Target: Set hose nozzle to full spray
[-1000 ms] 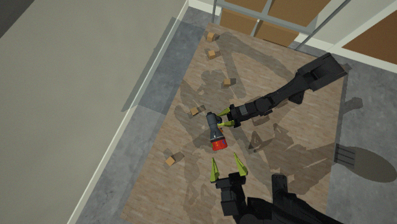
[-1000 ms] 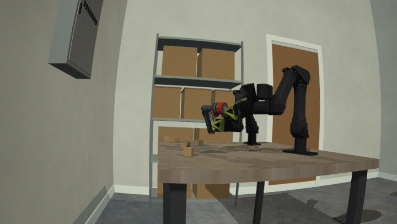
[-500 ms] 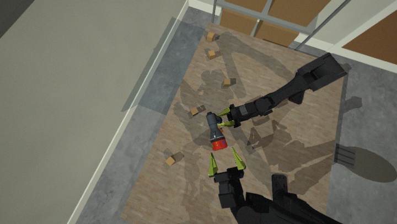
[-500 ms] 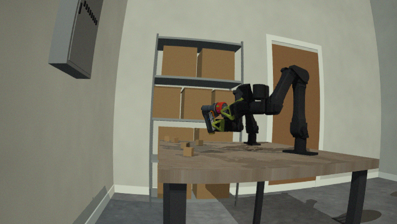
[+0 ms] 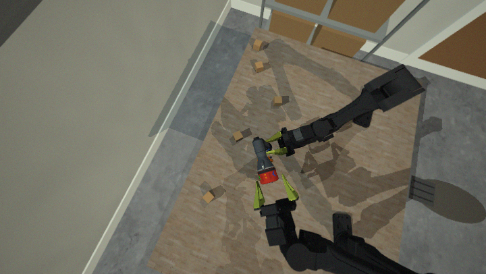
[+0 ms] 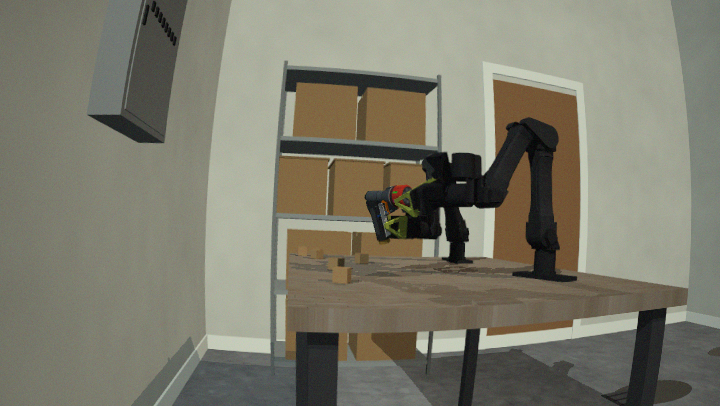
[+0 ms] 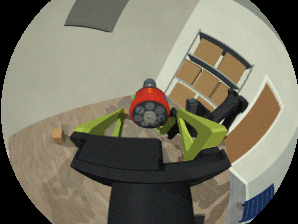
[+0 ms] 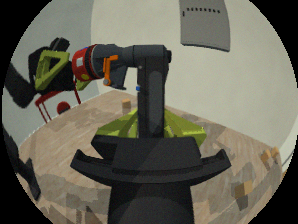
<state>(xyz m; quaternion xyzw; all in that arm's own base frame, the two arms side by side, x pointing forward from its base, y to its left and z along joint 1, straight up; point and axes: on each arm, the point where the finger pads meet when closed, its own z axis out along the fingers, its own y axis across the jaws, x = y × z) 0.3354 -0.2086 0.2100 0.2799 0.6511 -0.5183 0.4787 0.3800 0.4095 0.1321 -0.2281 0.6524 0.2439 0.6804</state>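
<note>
Now: left hand 10 mm short of the red spray ring and 10 mm to the left of it.
</note>
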